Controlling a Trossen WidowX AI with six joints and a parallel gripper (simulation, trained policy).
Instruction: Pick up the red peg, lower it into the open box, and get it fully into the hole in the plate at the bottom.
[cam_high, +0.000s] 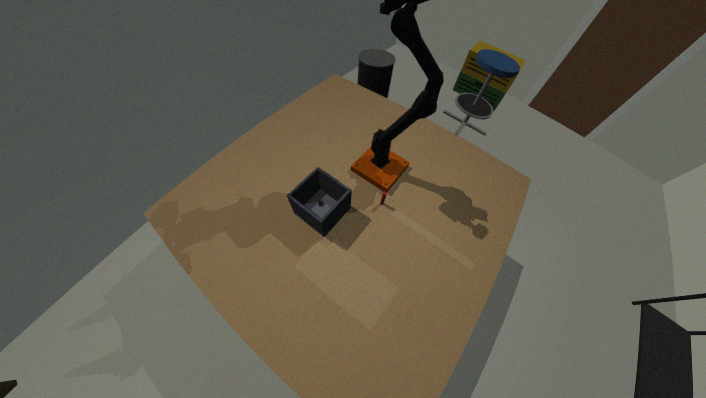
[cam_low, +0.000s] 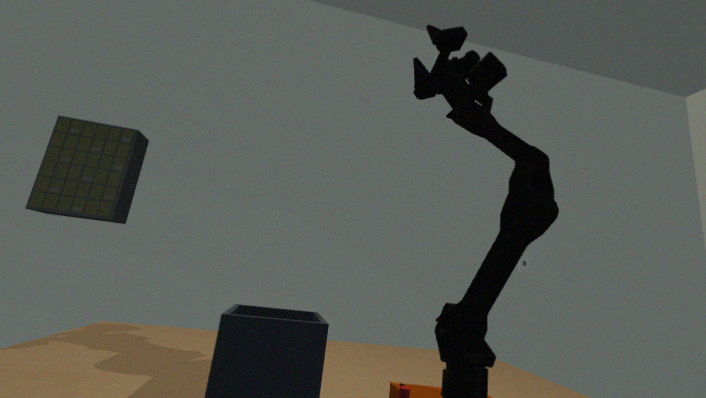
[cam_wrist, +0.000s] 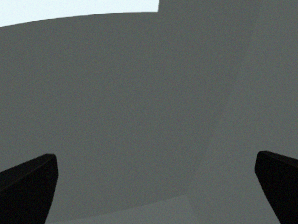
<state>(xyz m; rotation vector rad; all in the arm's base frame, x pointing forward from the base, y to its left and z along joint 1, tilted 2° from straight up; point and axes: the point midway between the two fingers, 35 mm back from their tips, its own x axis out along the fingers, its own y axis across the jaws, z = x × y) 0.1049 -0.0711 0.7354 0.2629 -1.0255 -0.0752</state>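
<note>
My gripper tip is now 760 mm above the red peg, 230 mm to the right of it and 40 mm short of it. Round my gripper tip: grey plate (750 mm below, 230 mm ahead, 80 mm to the left).
</note>
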